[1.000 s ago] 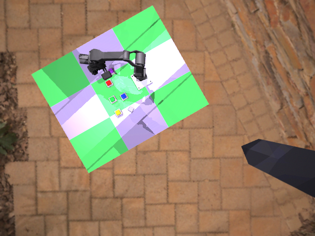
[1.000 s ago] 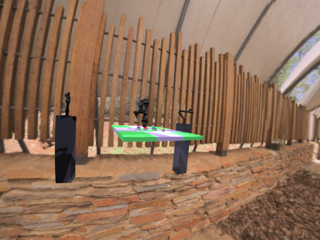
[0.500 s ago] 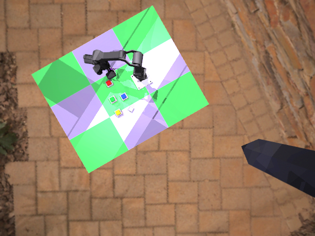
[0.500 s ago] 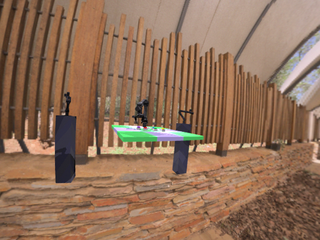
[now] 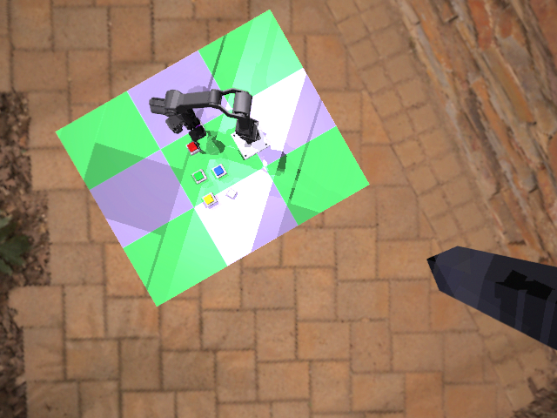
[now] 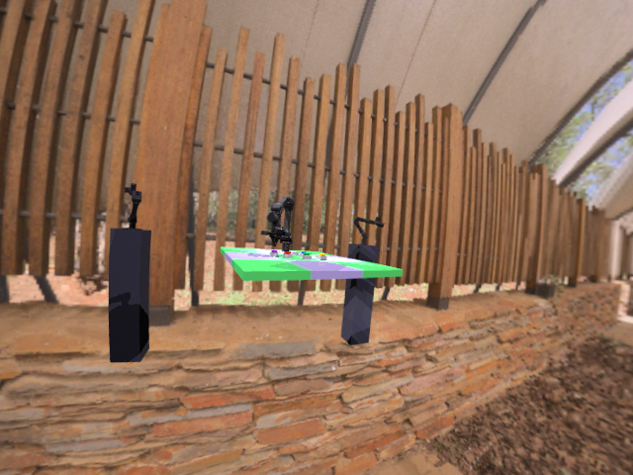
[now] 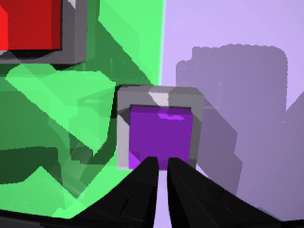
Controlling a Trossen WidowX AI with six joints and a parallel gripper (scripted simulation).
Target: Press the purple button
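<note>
Right now my gripper tip is 3 cm above the purple button. Round my gripper tip: red button 5 cm ahead, 8 cm to the left, 3 cm below; green button 7 cm ahead, 21 cm to the left, 3 cm below; blue button 2 cm behind, 22 cm to the left, 3 cm below.
</note>
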